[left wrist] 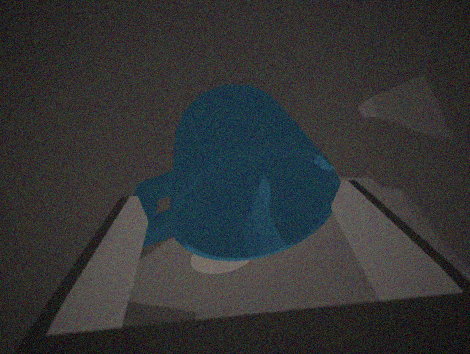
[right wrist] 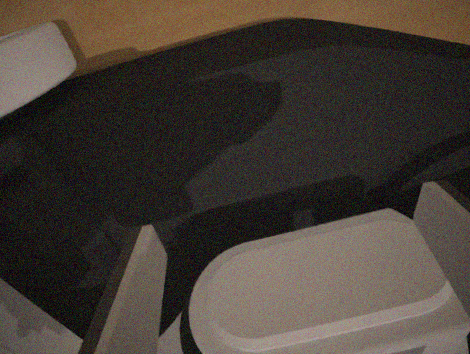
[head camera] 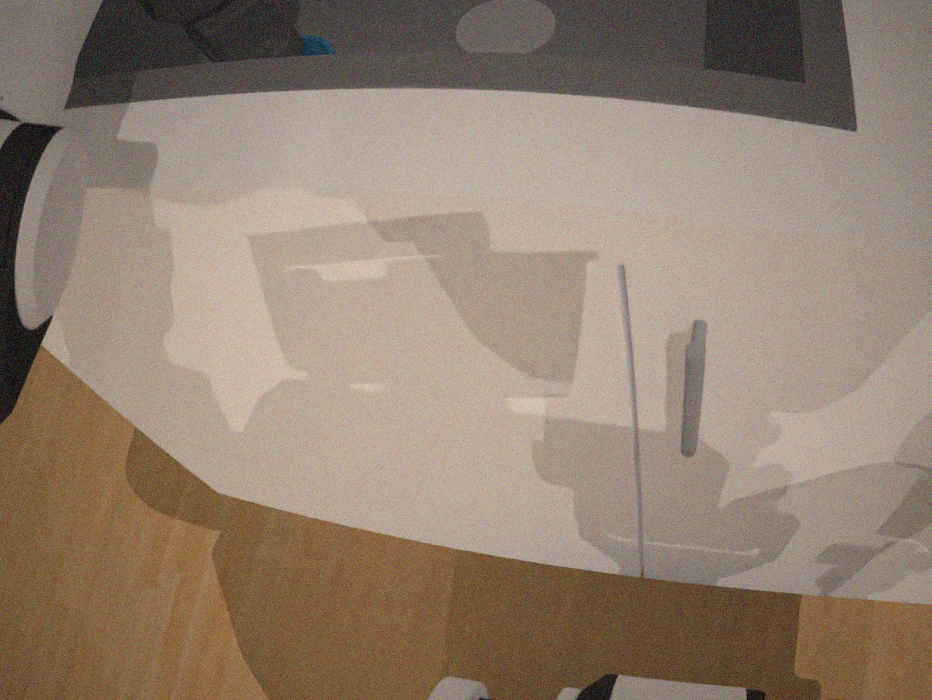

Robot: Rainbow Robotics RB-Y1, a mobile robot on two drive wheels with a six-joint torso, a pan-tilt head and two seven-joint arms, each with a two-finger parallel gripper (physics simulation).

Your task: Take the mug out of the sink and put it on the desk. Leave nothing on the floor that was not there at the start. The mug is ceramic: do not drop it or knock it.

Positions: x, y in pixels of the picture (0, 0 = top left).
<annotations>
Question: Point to a sink counter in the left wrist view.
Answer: At 98, 98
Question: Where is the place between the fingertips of my left gripper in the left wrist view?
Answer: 241, 201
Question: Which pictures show my right gripper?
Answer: The right wrist view only.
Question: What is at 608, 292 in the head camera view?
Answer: A sink counter.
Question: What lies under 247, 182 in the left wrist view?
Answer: A blue mug.
</annotations>
